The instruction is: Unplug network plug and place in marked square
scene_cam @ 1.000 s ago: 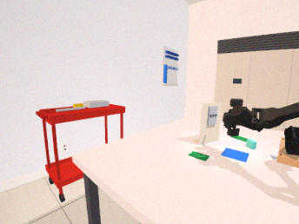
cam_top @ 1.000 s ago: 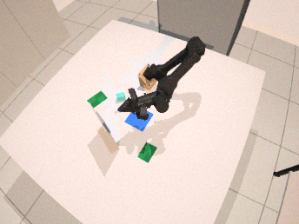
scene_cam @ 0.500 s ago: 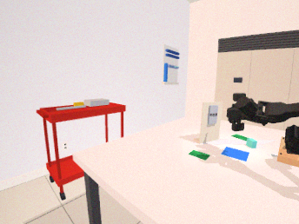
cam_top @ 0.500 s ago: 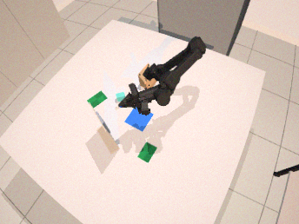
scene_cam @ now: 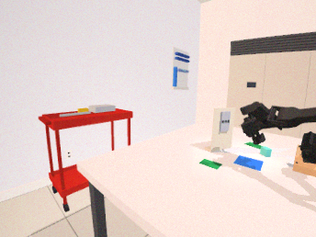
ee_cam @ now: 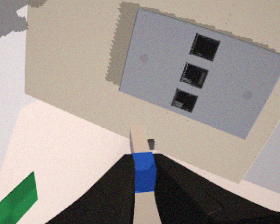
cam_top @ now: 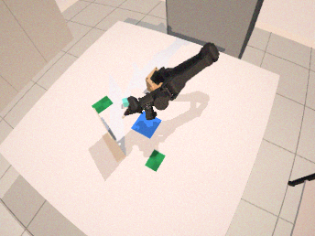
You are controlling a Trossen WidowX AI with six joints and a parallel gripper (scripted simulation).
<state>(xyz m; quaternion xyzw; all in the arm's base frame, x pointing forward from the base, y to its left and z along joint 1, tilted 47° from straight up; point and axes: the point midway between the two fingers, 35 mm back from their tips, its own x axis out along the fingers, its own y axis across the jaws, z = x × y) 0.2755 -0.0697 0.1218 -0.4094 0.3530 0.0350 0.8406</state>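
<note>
Now: gripper tip 60 mm past the blue marked square, 50 mm to the right of it and 170 mm above it. The rest, counted from my gripper tip: network plug (right at my gripper tip); then grey upright panel (110 mm ahead, 30 mm to the right, 50 mm below).
</note>
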